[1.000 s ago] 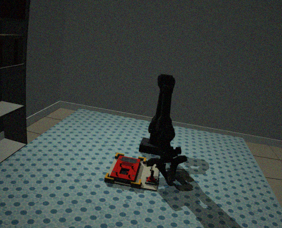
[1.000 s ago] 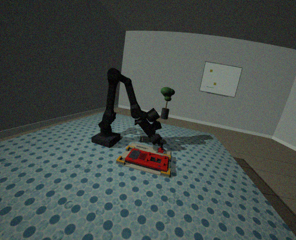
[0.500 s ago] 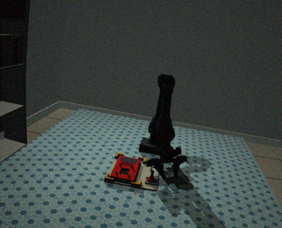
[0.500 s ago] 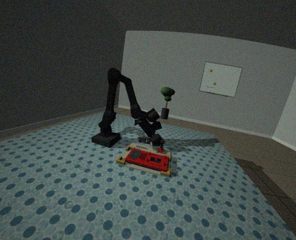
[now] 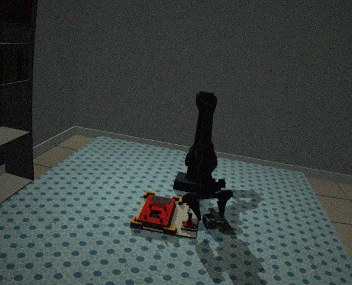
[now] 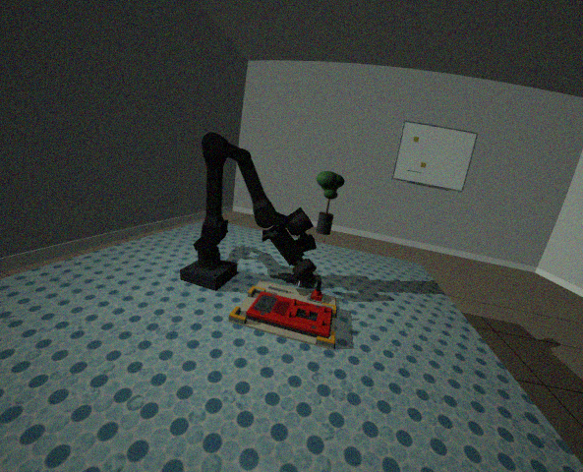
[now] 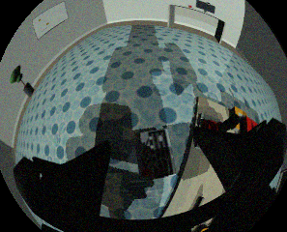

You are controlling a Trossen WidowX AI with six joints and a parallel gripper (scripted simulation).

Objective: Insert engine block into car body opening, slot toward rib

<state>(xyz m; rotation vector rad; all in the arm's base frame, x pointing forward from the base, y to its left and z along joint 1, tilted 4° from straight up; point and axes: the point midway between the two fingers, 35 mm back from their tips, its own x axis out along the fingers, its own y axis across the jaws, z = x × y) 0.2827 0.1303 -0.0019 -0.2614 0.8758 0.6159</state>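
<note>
Right now the engine block is 1 cm behind my gripper tip, 1 cm to the right of it and 2 cm below it. Round my gripper tip: cream base plate (18 cm to the right, 2 cm below); then dark upright post (5 cm ahead, 8 cm to the right).
</note>
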